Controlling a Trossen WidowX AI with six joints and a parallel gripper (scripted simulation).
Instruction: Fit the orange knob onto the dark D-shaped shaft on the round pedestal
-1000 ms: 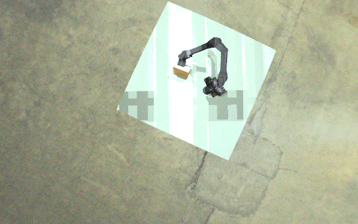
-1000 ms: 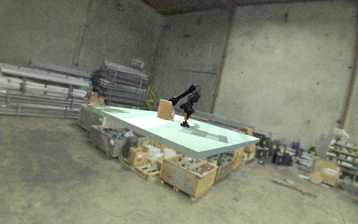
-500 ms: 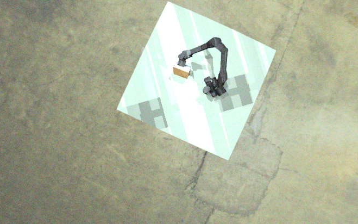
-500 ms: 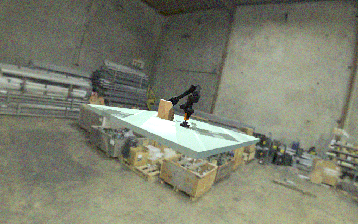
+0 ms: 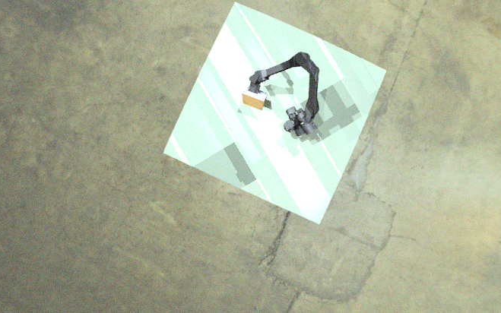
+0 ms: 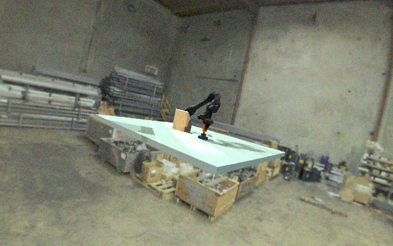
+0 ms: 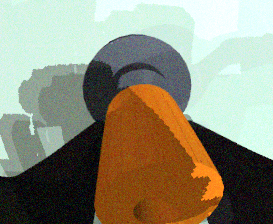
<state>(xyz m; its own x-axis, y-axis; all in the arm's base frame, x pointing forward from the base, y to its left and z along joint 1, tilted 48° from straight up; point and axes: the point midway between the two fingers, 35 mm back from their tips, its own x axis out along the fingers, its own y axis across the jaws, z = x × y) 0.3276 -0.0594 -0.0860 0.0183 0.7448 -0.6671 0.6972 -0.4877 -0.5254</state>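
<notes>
Now: gripper tip 20 mm below the orange knob. Also, from my gripper tip: round pedestal (40 mm below).
</notes>
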